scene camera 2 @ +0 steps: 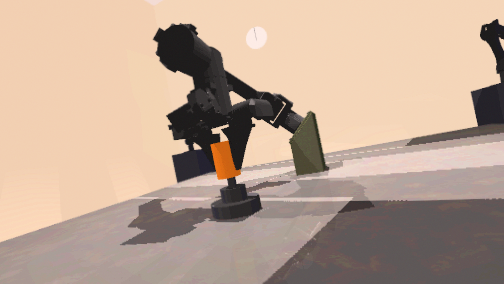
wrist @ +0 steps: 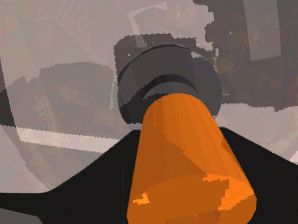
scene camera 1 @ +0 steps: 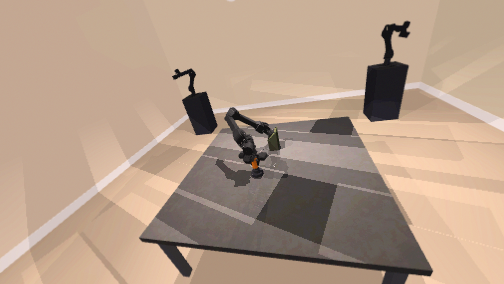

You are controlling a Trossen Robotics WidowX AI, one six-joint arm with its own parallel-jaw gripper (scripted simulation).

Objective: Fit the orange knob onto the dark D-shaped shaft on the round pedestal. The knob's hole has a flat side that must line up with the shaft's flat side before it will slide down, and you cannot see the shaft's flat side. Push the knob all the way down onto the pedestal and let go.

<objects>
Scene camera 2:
my gripper: 228,171
orange knob: 223,161
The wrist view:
my gripper: 178,135
orange knob: 183,161
pedestal: 170,68
</objects>
